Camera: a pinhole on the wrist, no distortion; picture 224 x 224 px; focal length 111.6 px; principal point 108.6 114.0 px. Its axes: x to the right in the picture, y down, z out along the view. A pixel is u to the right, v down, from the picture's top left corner.
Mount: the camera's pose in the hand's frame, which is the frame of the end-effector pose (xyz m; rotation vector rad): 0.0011 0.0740 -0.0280 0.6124 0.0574 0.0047
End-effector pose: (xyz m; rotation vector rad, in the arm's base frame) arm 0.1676 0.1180 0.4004 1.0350 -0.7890 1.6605
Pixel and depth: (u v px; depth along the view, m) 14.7 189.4 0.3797
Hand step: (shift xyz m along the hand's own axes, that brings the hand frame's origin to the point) -0.2937 0.0590 0.4463
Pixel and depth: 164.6 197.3 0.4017
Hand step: 0.2283 0.0930 0.4618
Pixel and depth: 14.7 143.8 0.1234
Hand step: -0.0953 0.0279 0.0972
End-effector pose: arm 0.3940 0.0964 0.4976 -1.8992 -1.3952 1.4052
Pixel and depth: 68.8 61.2 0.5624
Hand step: -0.1714 -0.4711 0.2889
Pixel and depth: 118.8 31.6 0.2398
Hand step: 0.0340 -0.2082 0.0650
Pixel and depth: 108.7 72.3 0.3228
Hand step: 0.0177 -0.2101 0.1663
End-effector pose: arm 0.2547 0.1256 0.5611 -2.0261 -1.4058 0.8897
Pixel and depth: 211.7 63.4 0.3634
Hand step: 0.3543 -0.2624 0.1565
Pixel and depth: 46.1 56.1 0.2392
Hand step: -0.1210 -0.1678 0.1031
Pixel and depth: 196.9 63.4 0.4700
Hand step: 0.3957 -0.3624 0.2139
